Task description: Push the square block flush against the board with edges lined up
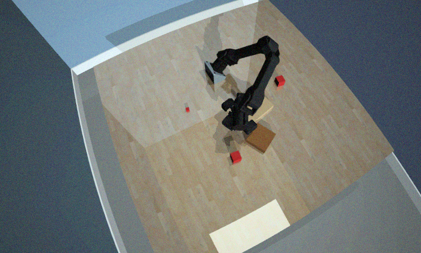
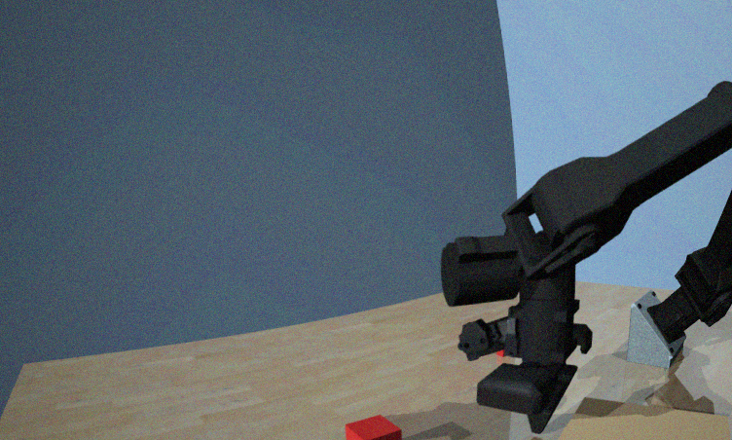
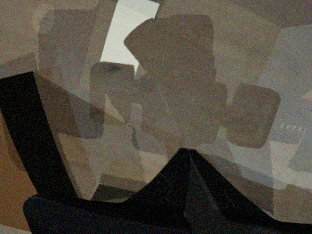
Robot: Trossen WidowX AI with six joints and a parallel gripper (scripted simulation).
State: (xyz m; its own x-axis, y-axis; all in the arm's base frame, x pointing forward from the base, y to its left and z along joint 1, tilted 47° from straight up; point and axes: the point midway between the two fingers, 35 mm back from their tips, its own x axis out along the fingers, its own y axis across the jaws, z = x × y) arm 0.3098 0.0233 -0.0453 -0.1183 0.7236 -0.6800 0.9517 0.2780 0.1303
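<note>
My gripper tip is now 110 mm to the right of the light tan board, 30 mm past it and 10 mm below it. Round my gripper tip: brown square block (120 mm ahead, 70 mm to the left, 10 mm above); then small red cube (200 mm to the right, 170 mm behind).
</note>
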